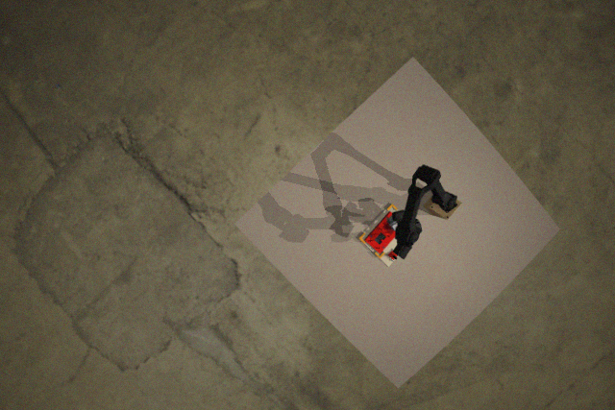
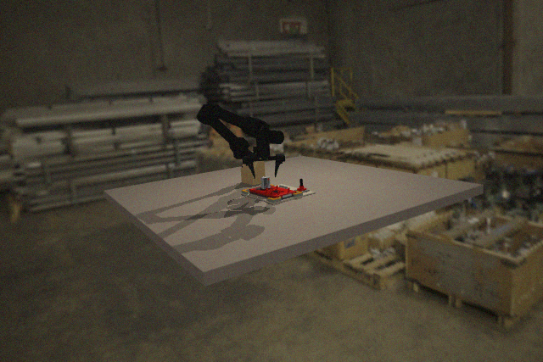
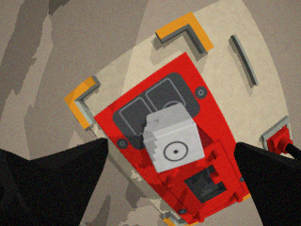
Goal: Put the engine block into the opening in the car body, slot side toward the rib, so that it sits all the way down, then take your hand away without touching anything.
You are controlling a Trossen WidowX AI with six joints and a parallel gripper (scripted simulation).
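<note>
Right now my gripper tip is 2 cm above the grey engine block. From my gripper tip the other things lie so: cream base plate (6 cm below, 5 cm ahead, 3 cm to the left).
</note>
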